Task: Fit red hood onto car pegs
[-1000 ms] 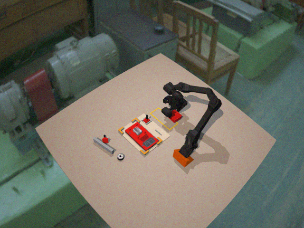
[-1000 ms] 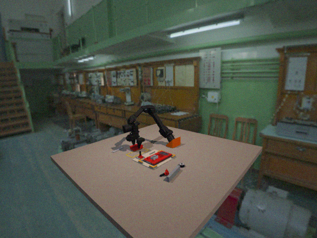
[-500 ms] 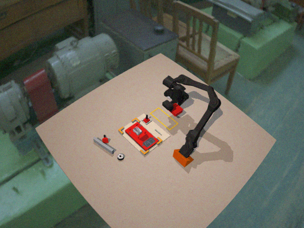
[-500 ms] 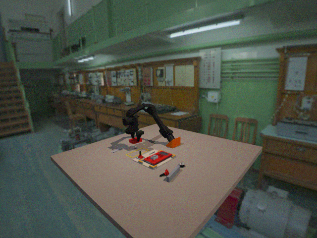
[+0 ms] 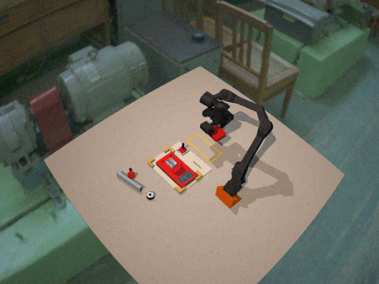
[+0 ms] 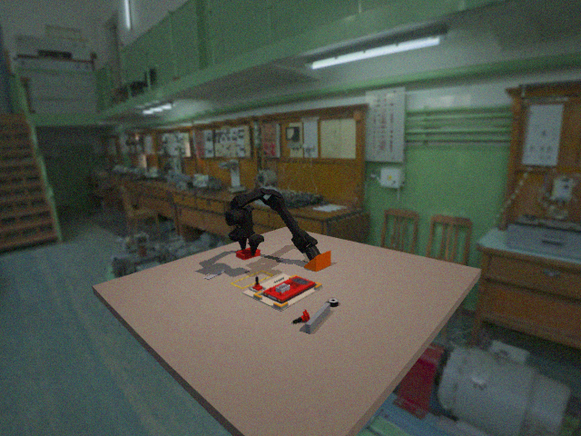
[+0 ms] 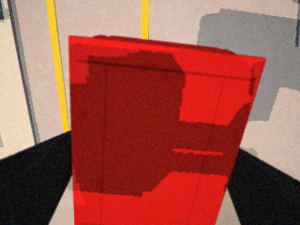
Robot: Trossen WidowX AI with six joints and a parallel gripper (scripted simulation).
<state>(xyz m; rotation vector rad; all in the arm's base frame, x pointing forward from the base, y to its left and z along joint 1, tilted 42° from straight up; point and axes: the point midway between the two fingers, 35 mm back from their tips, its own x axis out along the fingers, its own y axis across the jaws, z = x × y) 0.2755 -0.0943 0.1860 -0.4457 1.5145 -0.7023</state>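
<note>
Now: gripper tip 6 cm short of the grey engine block, 27 cm to the right of it and 8 cm above it. The rest, counted from my gripper tip: red hood 1 cm above; beige jig 4 cm ahead, 25 cm to the left, 10 cm below; small round wheel 47 cm to the left, 10 cm below.
</note>
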